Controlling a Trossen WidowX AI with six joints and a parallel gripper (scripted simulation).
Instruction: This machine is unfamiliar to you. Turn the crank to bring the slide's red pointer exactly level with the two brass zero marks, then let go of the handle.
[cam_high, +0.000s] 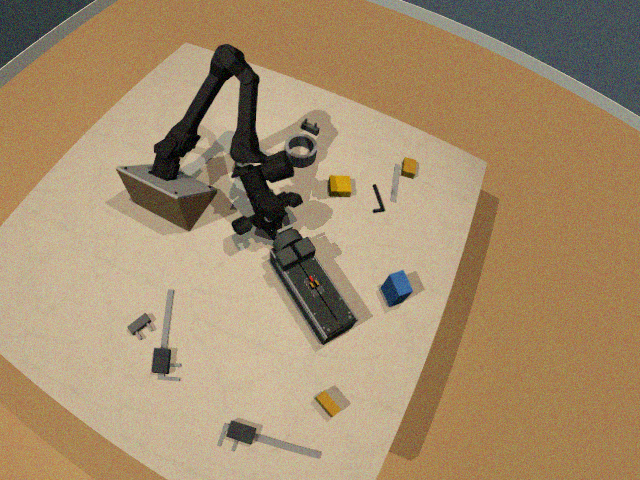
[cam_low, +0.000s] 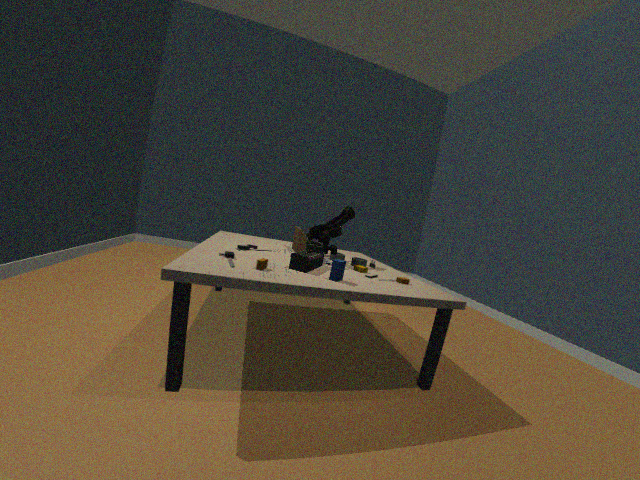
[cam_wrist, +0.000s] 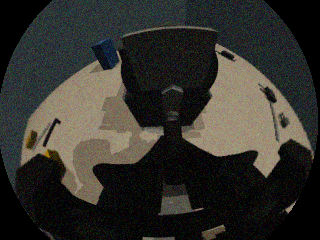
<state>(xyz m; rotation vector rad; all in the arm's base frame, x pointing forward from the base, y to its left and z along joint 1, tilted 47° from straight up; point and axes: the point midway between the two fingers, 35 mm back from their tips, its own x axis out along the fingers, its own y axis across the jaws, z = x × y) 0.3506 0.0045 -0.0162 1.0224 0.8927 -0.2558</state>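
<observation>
The crank handle is 2 cm behind my gripper tip, 1 cm to the left of it and 3 cm above it. From my gripper tip the other things lie so: yellow block 8 cm ahead, 25 cm to the left, 2 cm below; red pointer 12 cm ahead, 9 cm to the right, 5 cm above; black hex key 21 cm ahead, 24 cm to the left, 3 cm below.
</observation>
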